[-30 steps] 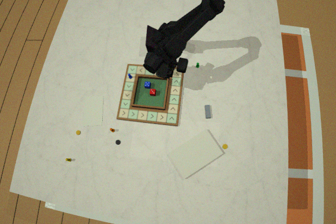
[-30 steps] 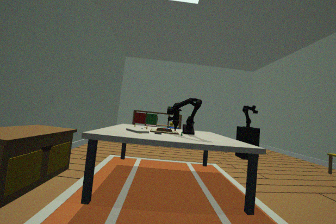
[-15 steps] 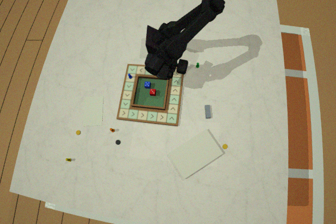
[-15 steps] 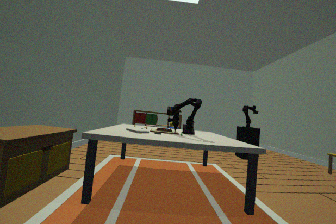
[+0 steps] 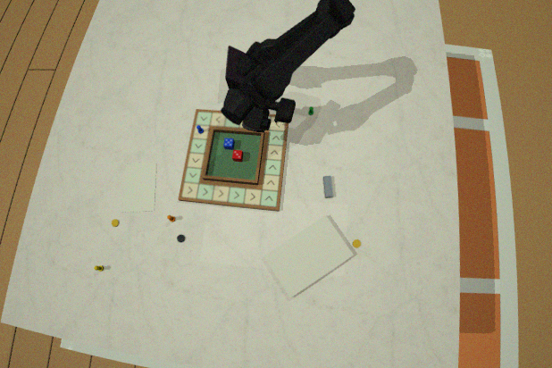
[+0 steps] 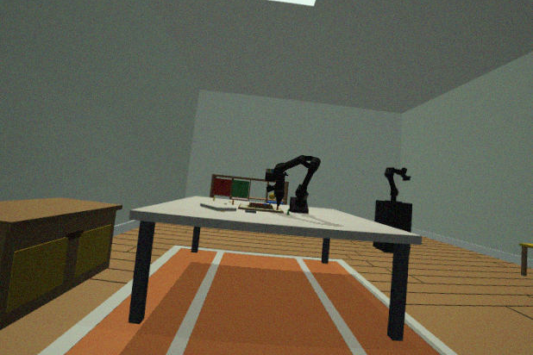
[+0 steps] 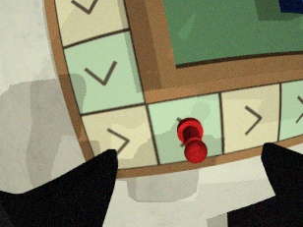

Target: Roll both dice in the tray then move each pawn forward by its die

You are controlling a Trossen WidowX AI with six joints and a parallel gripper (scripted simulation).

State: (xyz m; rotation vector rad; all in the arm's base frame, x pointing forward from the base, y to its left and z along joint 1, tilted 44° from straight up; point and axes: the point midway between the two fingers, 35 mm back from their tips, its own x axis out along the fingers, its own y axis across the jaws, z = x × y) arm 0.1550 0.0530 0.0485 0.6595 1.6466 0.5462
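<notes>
The red pawn is 1 cm below my gripper tip. Also, from my gripper tip: green tray (12 cm ahead, 7 cm to the right, 3 cm below); then blue pawn (18 cm to the right, 5 cm ahead, 1 cm below); then green pawn (14 cm to the left, 5 cm behind, 2 cm below).
</notes>
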